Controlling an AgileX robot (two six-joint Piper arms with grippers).
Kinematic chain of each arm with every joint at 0, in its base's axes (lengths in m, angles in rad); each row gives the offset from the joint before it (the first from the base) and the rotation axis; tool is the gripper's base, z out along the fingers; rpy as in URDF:
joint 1: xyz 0 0 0.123 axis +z
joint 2: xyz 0 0 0 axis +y
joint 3: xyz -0.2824 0 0.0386 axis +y
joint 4: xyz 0.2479 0 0.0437 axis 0.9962 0 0.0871
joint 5: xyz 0 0 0 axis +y
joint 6: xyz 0.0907 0 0.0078 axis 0.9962 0 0.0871
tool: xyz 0 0 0 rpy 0 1.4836 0
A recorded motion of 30 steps. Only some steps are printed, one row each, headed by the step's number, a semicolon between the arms.
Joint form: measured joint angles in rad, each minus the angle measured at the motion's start. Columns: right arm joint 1, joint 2, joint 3, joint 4, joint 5, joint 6; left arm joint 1, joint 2, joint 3, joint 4, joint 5, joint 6.
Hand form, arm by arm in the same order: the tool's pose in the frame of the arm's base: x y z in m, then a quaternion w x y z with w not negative. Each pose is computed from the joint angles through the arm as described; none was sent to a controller.
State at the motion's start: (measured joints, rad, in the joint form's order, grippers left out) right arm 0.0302 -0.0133 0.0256 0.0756 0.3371 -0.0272; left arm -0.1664 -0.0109 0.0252 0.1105 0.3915 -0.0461
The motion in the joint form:
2: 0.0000 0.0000 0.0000 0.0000 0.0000 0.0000; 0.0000 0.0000 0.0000 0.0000 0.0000 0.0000
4: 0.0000 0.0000 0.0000 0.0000 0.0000 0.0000; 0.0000 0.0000 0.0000 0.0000 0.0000 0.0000
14: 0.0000 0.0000 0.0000 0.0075 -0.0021 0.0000; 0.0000 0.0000 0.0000 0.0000 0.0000 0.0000
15: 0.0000 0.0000 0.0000 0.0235 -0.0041 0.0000; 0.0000 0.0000 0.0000 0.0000 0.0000 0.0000
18: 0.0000 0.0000 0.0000 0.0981 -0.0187 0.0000; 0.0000 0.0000 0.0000 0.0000 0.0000 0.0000
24: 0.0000 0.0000 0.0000 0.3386 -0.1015 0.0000; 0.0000 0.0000 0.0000 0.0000 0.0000 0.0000
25: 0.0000 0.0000 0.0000 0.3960 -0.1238 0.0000; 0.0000 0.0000 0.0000 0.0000 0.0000 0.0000
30: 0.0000 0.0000 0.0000 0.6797 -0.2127 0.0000; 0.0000 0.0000 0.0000 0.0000 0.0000 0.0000
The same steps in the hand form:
2: 0.0533 0.0039 0.1749 0.60812 -0.00207 0.79318 0.03254; 0.0520 -0.0048 0.1702 0.58678 0.07760 0.80588 -0.01533
4: 0.0533 0.0039 0.1749 0.60812 -0.00207 0.79318 0.03254; 0.0520 -0.0048 0.1702 0.58678 0.07760 0.80588 -0.01533
14: 0.0534 0.0041 0.1751 0.60886 0.00004 0.79248 0.03565; 0.0520 -0.0048 0.1702 0.58678 0.07760 0.80588 -0.01533
15: 0.0534 0.0046 0.1753 0.60941 0.00449 0.79171 0.04230; 0.0520 -0.0048 0.1702 0.58678 0.07760 0.80588 -0.01533
18: 0.0536 0.0066 0.1768 0.61356 0.02563 0.78584 0.07306; 0.0520 -0.0048 0.1702 0.58678 0.07760 0.80588 -0.01533
24: 0.0550 0.0103 0.1856 0.63397 0.09973 0.74848 0.16708; 0.0520 -0.0048 0.1702 0.58678 0.07760 0.80588 -0.01533
25: 0.0552 0.0105 0.1879 0.63807 0.11865 0.73714 0.18816; 0.0520 -0.0048 0.1702 0.58678 0.07760 0.80588 -0.01533
30: 0.0560 0.0095 0.1970 0.64038 0.21408 0.67977 0.28635; 0.0520 -0.0048 0.1702 0.58678 0.07760 0.80588 -0.01533

